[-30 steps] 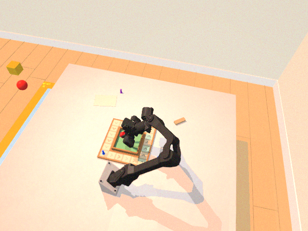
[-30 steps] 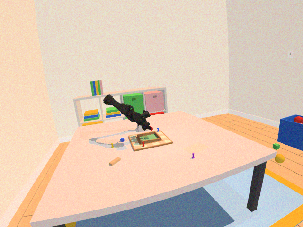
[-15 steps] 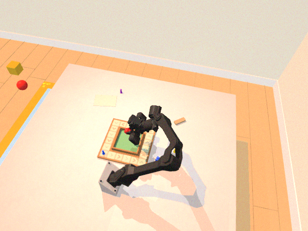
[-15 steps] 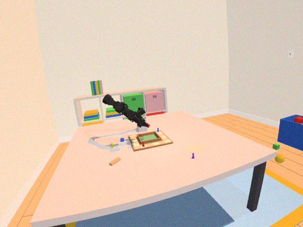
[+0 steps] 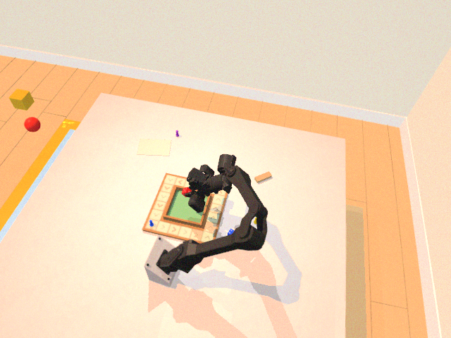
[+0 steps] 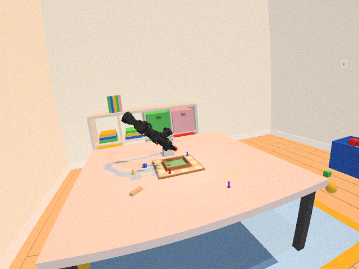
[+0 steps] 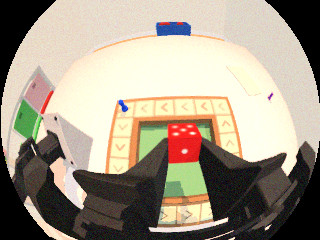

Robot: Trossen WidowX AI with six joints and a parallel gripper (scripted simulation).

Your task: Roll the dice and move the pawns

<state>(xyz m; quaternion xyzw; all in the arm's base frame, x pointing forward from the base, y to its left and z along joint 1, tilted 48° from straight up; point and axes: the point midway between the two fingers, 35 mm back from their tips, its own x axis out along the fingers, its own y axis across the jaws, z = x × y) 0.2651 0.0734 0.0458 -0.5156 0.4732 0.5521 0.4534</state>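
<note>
My gripper tip is now 12 cm short of the red pawn, 9 cm above it and 6 cm to the left of it. The rest, counted from my gripper tip: yellow pawn (28 cm to the right, 10 cm below, 4 cm ahead); then green tray (11 cm below); then blue pawn (13 cm behind, 10 cm to the left, 9 cm below).
</note>
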